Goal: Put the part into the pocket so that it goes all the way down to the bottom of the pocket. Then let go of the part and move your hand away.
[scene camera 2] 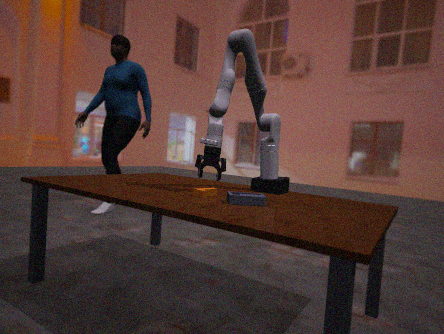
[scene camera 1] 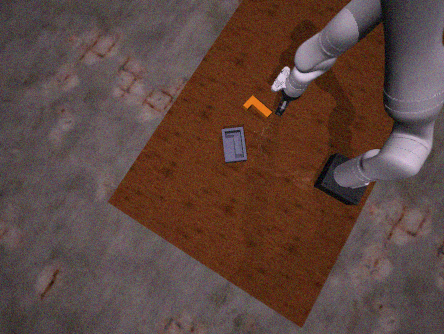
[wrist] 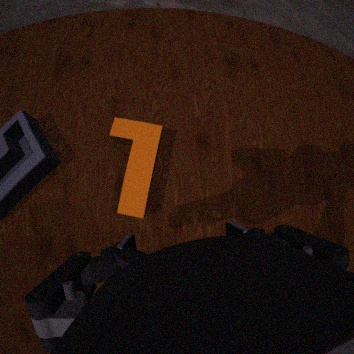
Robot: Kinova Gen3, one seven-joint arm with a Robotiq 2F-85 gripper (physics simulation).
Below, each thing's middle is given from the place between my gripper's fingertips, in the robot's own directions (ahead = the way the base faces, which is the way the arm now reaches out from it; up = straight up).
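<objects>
Measured from the orange L-shaped part (wrist: pixel 144 138), my gripper is 50 mm above it, 50 mm to the right of it and 70 mm short of it. I also see the grey pocket block (wrist: pixel 34 156), which is 250 mm to the left of my hand, 70 mm ahead of it and 40 mm below it.
</objects>
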